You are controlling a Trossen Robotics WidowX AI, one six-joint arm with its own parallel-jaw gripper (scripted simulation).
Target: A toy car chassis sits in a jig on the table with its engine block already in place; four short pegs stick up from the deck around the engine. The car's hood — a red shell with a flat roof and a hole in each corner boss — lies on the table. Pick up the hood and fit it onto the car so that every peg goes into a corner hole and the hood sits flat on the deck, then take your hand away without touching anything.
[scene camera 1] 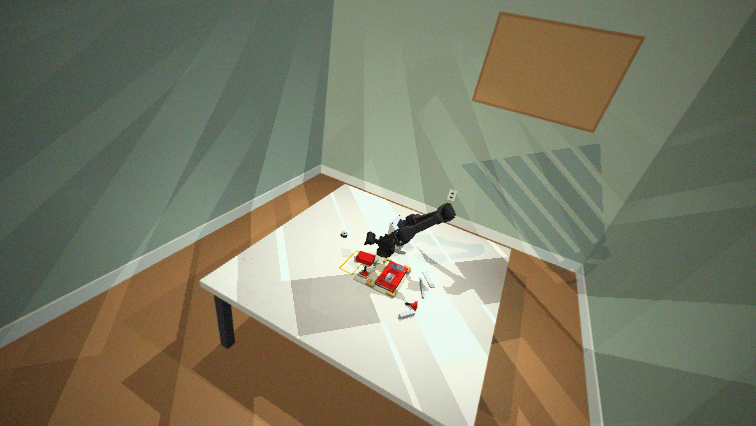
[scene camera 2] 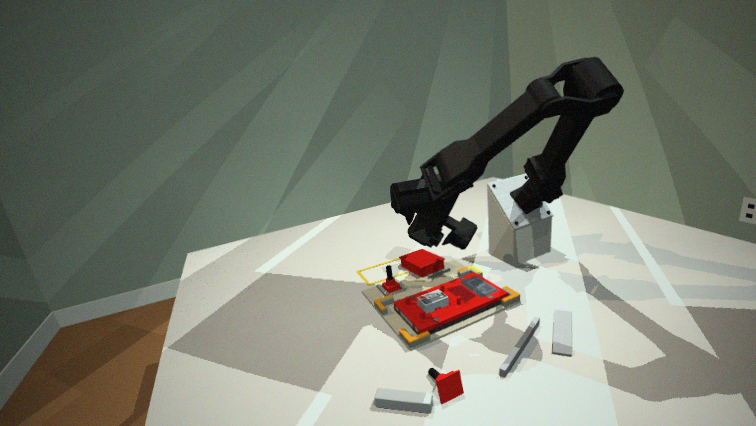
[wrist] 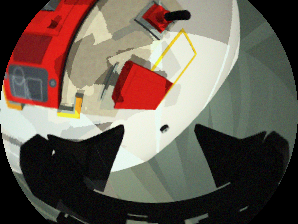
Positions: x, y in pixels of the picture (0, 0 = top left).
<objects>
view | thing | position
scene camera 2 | gripper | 426, 233
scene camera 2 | red hood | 421, 262
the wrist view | gripper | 160, 128
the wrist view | red hood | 137, 87
</objects>
